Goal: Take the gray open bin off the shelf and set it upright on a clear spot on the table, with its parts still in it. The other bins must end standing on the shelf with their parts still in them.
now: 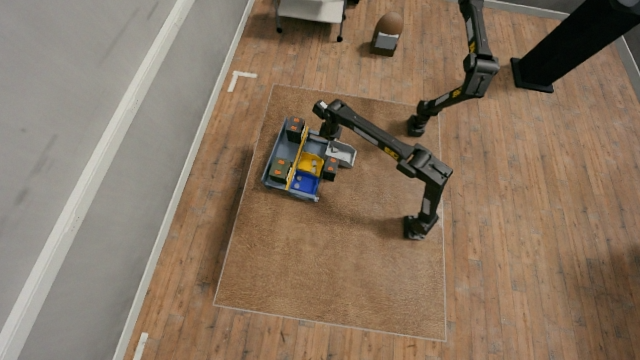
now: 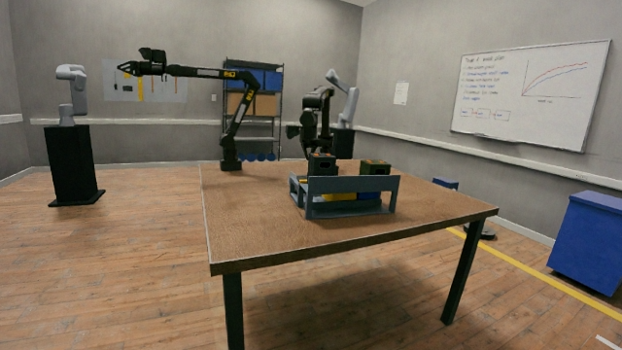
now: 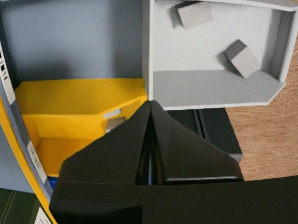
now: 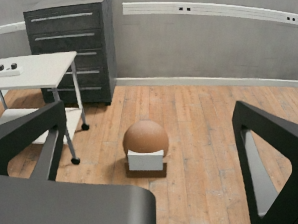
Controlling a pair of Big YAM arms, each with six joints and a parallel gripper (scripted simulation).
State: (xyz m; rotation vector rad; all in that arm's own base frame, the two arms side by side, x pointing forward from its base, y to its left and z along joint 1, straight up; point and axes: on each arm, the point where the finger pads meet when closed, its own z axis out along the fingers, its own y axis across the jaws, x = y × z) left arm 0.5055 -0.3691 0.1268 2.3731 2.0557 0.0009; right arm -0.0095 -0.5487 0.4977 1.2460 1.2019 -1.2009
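My left gripper is now 120 mm above the gray open bin, 80 mm past it and 10 mm to the right of it. The rest, counted from my left hand: blue-gray shelf (130 mm ahead, 100 mm to the left, 100 mm below); yellow bin (130 mm below, 100 mm to the left, 100 mm ahead); blue bin (210 mm to the left, 130 mm below, 110 mm ahead).
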